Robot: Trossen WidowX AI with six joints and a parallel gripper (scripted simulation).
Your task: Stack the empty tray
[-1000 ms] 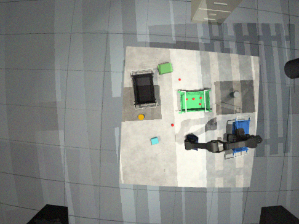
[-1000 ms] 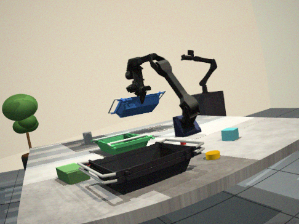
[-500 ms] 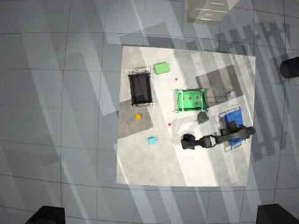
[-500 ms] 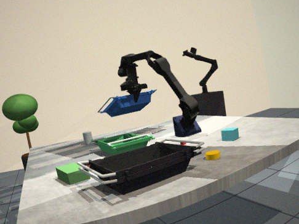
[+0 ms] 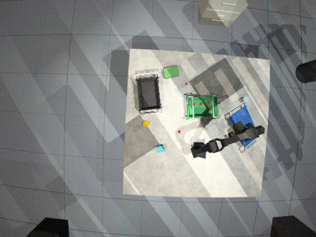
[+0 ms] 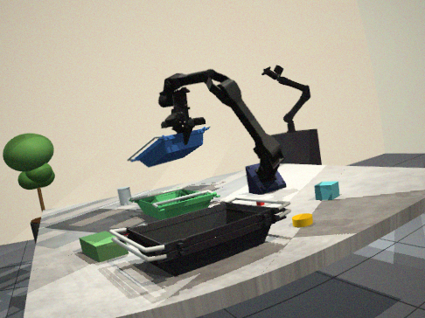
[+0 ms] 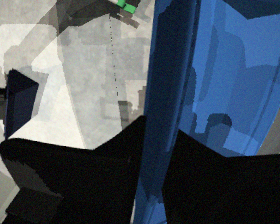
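Right now the blue tray is 7 cm to the right of my gripper tip and 4 cm ahead of it. The rest, counted from my gripper tip: cyan cube: 57 cm to the left, 19 cm behind, 18 cm below; green block: 50 cm to the left, 46 cm ahead, 19 cm below; grey cylinder: 25 cm ahead, 17 cm below, 15 cm to the right.
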